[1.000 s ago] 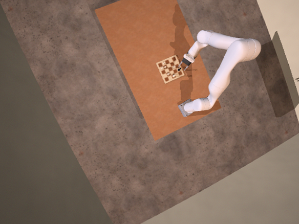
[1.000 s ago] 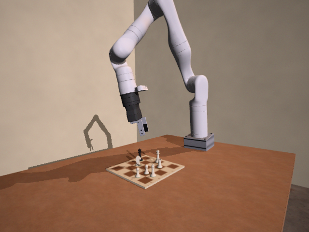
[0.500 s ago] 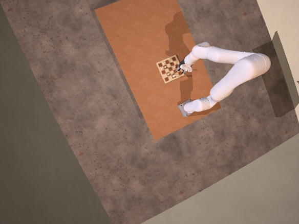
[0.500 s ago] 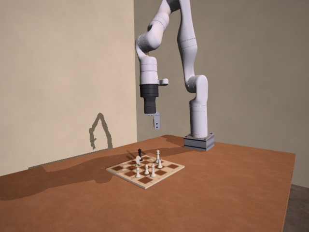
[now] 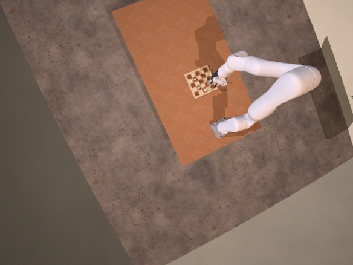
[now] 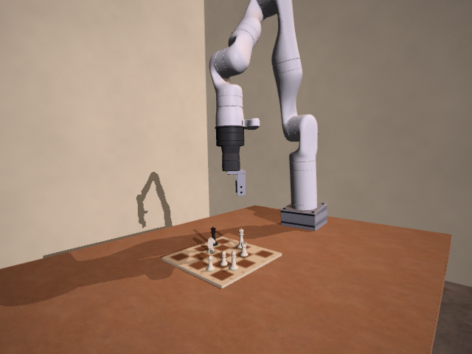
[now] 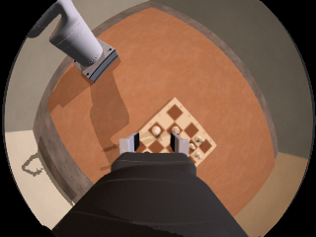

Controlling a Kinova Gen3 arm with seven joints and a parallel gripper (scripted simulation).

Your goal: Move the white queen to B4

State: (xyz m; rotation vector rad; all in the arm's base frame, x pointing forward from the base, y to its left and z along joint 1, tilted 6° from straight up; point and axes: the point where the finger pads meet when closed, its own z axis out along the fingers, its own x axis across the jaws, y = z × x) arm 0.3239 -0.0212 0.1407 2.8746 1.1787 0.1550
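Right now the white piece is 40 mm ahead of my hand, 40 mm to the left of it and 150 mm below it. From my hand the other things lie so: chessboard 80 mm ahead, 170 mm below; then black piece 40 mm ahead, 70 mm to the right, 140 mm below.
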